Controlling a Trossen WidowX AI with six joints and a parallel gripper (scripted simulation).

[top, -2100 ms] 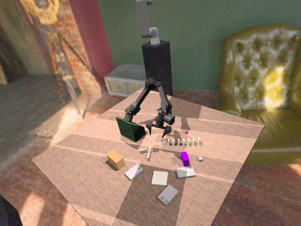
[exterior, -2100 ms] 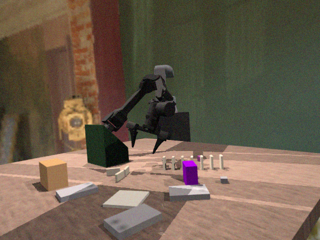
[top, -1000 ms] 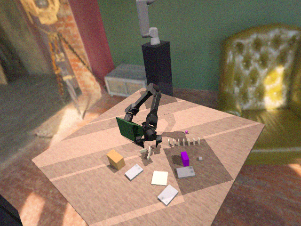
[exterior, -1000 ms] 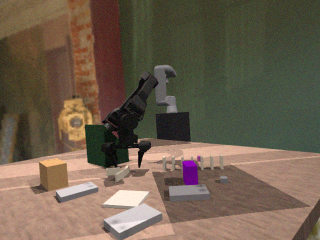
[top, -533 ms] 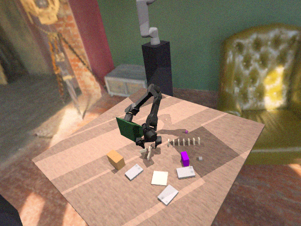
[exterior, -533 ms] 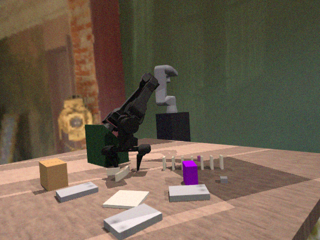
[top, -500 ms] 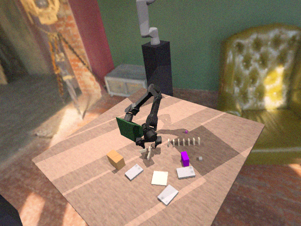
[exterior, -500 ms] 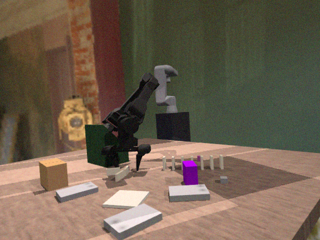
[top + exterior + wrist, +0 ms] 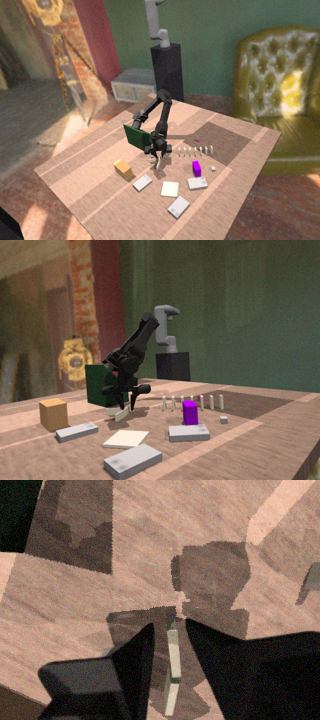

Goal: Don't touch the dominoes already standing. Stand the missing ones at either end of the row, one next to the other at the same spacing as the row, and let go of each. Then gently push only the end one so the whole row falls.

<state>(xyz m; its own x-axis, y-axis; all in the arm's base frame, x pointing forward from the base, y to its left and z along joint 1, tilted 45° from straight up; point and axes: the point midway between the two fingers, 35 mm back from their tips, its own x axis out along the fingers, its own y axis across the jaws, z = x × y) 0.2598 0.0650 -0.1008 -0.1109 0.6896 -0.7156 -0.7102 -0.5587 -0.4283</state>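
My gripper tip is 310 mm to the right of the tiny purple cube, 110 mm short of it and 10 mm below it. Round my gripper tip: purple block: 270 mm ahead, 70 mm to the left, 30 mm above; white slab: 230 mm ahead, 130 mm to the right; tan box: 250 mm to the right, 90 mm behind, 30 mm above.
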